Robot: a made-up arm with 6 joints.
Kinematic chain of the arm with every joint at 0, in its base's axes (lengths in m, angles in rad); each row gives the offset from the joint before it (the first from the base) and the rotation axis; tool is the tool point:
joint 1: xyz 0 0 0.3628 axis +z
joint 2: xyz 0.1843 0 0 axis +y
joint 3: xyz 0 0 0.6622 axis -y
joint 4: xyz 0 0 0.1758 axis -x
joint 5: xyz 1.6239 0 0 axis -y
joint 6: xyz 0.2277 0 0 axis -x
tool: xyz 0 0 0
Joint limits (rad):
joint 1: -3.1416..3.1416
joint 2: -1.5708..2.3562
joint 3: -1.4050..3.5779
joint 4: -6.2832..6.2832
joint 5: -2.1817..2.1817
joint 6: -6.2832..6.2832
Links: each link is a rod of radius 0.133 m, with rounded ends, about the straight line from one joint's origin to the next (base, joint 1, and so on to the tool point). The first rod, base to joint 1, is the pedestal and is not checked.
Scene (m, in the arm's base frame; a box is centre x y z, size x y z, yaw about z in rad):
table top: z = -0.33
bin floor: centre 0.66 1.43 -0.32 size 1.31 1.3 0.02 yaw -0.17
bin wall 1: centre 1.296 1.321 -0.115 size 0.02 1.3 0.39 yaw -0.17
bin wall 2: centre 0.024 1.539 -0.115 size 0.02 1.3 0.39 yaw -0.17
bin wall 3: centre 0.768 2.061 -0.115 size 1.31 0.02 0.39 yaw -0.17
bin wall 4: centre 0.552 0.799 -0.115 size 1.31 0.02 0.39 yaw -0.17
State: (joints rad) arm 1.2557 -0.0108 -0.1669 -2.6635 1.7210 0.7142
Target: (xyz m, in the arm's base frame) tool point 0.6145 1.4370 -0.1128
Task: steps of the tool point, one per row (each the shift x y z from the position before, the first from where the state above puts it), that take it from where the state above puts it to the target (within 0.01 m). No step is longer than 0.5 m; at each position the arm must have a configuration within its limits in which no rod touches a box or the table.
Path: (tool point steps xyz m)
1: 0.0093 -0.0347 -0.4533
2: -0.0338 -0.1542 -0.4136

